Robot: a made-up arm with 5 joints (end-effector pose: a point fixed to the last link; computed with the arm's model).
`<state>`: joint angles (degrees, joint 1 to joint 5).
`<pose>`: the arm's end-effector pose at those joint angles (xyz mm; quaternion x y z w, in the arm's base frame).
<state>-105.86 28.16 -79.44 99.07 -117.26</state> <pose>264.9 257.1 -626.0 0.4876 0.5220 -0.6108 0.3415</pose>
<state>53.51 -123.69 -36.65 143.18 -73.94</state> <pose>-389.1 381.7 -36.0 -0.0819 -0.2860 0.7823 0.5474</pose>
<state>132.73 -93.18 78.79 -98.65 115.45</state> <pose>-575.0 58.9 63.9 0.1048 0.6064 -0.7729 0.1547</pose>
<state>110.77 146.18 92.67 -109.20 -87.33</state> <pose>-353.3 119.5 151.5 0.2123 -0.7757 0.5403 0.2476</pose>
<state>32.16 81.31 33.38 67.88 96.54</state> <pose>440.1 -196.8 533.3 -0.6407 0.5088 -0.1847 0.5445</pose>
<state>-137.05 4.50 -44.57 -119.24 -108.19</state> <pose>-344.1 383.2 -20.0 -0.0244 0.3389 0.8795 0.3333</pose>
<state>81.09 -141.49 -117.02 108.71 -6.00</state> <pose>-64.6 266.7 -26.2 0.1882 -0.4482 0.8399 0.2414</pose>
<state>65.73 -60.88 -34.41 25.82 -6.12</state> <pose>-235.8 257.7 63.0 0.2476 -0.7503 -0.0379 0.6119</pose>
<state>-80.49 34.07 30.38 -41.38 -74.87</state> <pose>287.7 289.8 379.1 0.5532 0.3010 0.5144 0.5821</pose>
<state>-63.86 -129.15 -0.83 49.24 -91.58</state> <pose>-367.5 510.9 126.6 -0.0958 -0.1017 0.7070 0.6933</pose>
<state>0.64 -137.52 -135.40 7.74 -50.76</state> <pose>-405.4 196.4 319.5 0.6515 -0.6904 -0.1769 0.2600</pose>
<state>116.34 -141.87 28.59 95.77 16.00</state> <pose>71.4 52.2 -6.4 0.1204 -0.9502 -0.2648 0.1122</pose>
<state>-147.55 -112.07 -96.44 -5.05 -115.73</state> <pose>474.3 724.3 -99.8 0.0107 0.3117 0.1723 0.9344</pose>
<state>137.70 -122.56 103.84 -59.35 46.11</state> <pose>-89.6 42.5 -321.2 0.6289 0.4991 -0.0953 0.5885</pose>
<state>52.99 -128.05 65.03 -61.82 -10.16</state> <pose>-53.0 57.8 38.5 0.5256 0.6756 -0.2319 0.4621</pose>
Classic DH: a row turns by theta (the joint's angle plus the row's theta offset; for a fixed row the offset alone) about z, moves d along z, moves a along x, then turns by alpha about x. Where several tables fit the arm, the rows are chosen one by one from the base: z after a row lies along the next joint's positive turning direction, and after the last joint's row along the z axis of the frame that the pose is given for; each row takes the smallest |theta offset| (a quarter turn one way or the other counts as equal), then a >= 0, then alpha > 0; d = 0 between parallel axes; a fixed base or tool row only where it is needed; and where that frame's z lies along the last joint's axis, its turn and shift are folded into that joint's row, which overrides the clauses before.
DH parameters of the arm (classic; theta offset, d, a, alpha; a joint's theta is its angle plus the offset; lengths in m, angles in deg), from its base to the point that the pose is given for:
base (fixed): 0 0.121 0 90
joint 1: 69 0 0.106 180
joint 2: 69 0.197 0.085 90
joint 3: 0 0.166 -0.119 -90
joint 4: 0 -0.008 -0.332 -90
joint 5: 5.41 0 0.3184 180
tool (fixed): 5.41 0.041 0 0

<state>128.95 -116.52 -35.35 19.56 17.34</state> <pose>141.1 171.9 94.7 -0.3535 0.8336 -0.2589 0.3364</pose>
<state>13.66 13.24 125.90 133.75 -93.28</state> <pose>-232.8 122.1 593.3 0.2596 -0.8831 -0.3691 0.1284</pose>
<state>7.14 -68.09 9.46 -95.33 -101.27</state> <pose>196.6 480.8 85.7 0.7587 0.6411 -0.1149 0.0108</pose>
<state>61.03 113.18 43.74 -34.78 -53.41</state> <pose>-115.4 196.2 477.7 0.2919 0.0100 0.6538 0.6980</pose>
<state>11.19 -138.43 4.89 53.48 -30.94</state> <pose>-63.4 316.2 10.9 -0.2385 -0.7052 0.1698 0.6457</pose>
